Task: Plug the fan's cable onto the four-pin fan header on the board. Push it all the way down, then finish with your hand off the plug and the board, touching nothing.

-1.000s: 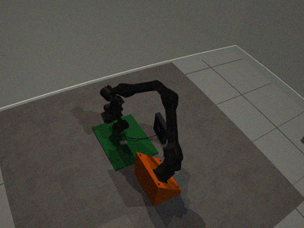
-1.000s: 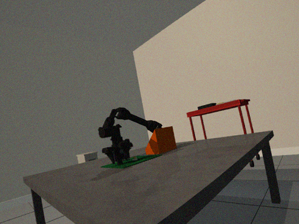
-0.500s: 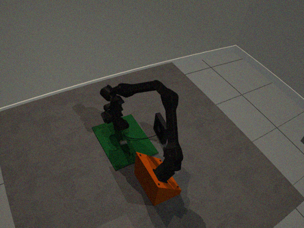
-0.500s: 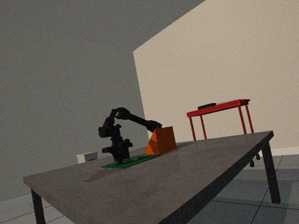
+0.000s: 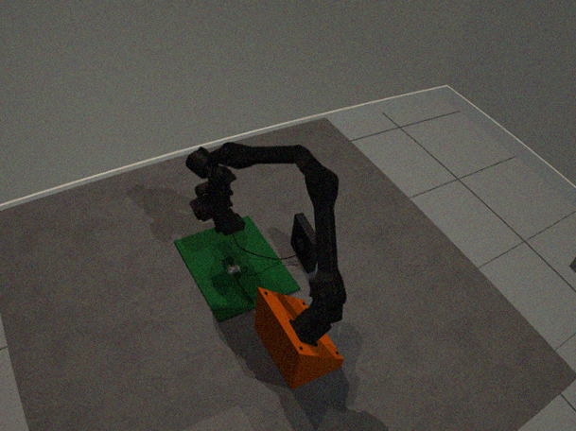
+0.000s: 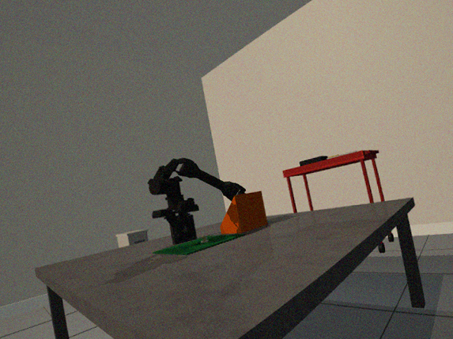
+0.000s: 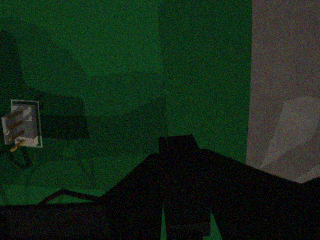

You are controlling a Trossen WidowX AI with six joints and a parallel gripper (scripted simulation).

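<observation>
Right now my gripper tip is 11 cm past the white-framed fan header, 1 cm to the left of it and 6 cm above it. Also, from my gripper tip: black plug: 1 cm to the right, 1 cm above; green board: 9 cm behind, 2 cm to the right, 8 cm below; black fan: 12 cm behind, 20 cm to the right, 1 cm below.
</observation>
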